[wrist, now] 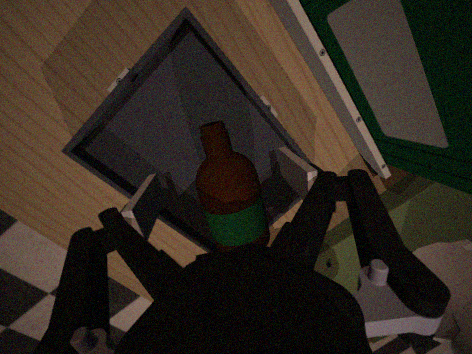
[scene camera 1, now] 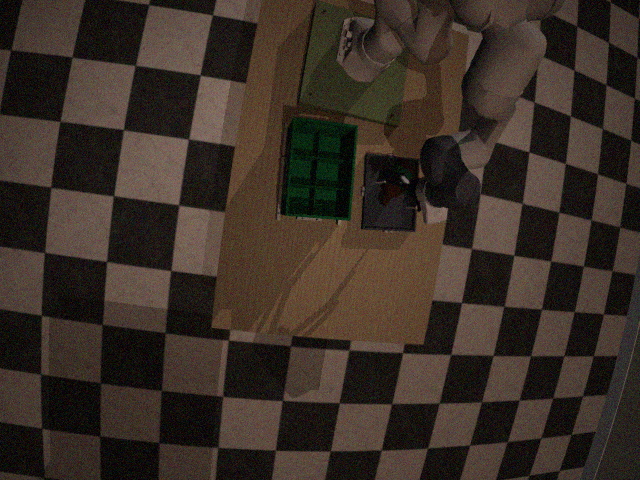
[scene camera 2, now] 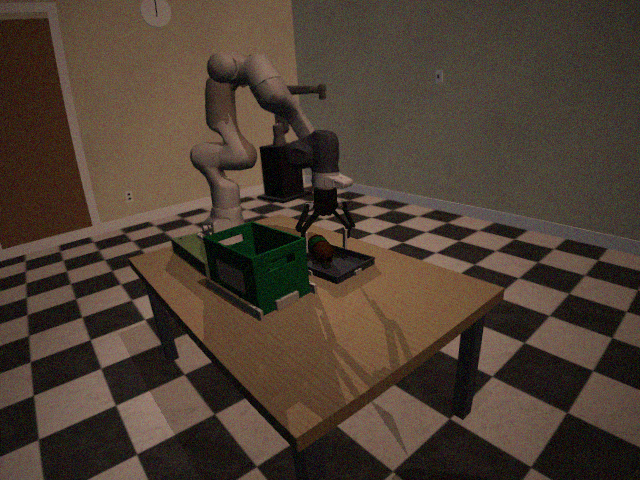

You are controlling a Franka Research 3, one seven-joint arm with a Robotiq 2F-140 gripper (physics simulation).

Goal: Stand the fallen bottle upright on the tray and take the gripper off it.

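Note:
The brown bottle with a green band [scene camera 1: 391,192] [scene camera 2: 321,250] [wrist: 229,185] lies on its side in the shallow dark tray [scene camera 1: 385,219] [scene camera 2: 343,268] [wrist: 145,105]. In the wrist view its neck points away from the gripper's body, toward the tray's middle. Its base end is near a tray corner and partly hidden by the gripper's body. My gripper [scene camera 1: 398,195] [scene camera 2: 326,238] [wrist: 220,173] is open and empty. Its fingers stand wide, one on each side of the bottle in the wrist view, with a gap to both sides. In the scene camera 2 view the fingertips are at or above the bottle's height.
A tall green crate with compartments [scene camera 1: 353,170] [scene camera 2: 281,279] [wrist: 425,170] stands beside the tray, with light guide strips at its foot. A green board [scene camera 1: 330,93] [scene camera 2: 187,250] [wrist: 425,205] lies farther back, near the arm's base. The wooden table's edge is close behind the gripper.

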